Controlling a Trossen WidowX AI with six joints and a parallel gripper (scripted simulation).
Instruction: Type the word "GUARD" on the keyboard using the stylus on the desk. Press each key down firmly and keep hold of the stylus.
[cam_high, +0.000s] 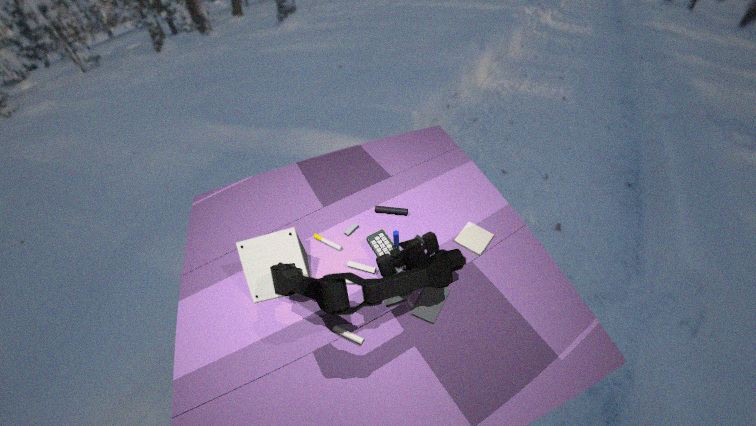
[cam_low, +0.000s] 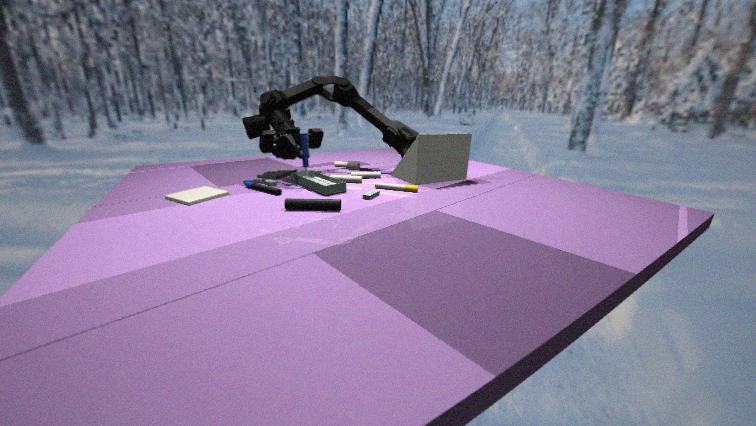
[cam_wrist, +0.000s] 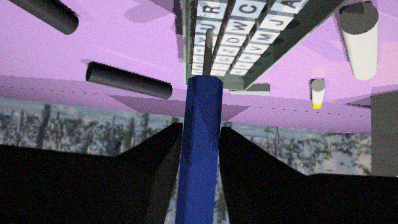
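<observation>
My gripper tip is now 14 cm short of the blue-tipped pen, 1 cm to the left of it and 7 cm above it. Round my gripper tip: grey plate: 6 cm ahead, 18 cm to the right, 8 cm below; grey block: 4 cm behind, 14 cm to the right, 7 cm below; black stylus: 2 cm ahead, 21 cm to the left, 7 cm below.
</observation>
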